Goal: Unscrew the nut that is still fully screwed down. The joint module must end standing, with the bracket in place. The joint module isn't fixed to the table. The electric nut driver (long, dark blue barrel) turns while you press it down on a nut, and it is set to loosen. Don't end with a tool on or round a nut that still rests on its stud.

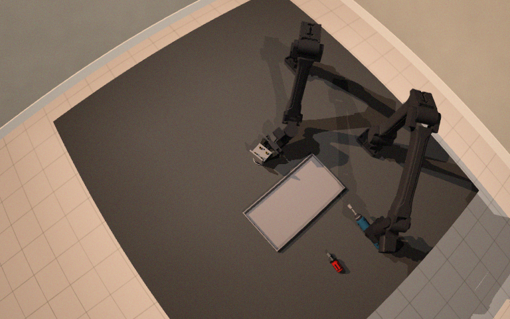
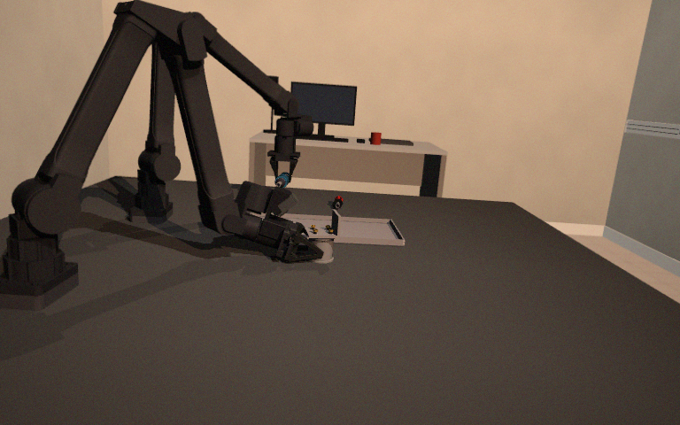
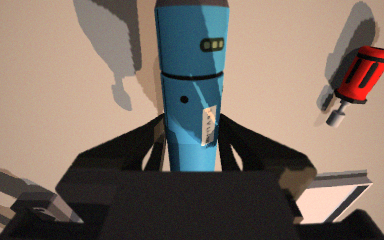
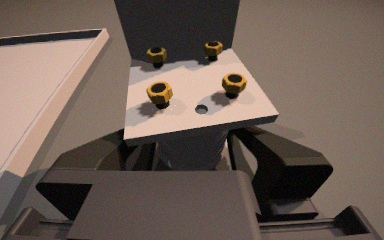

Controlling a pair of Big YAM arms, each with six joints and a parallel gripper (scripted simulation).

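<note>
Now: right hand 10 mm below the joint module. The rest, counted from my right hand: shallow grey tray (250 mm to the left, 20 mm below); then nut (20 mm ahead, 20 mm to the left, 50 mm above); then grey bracket (50 mm above).
</note>
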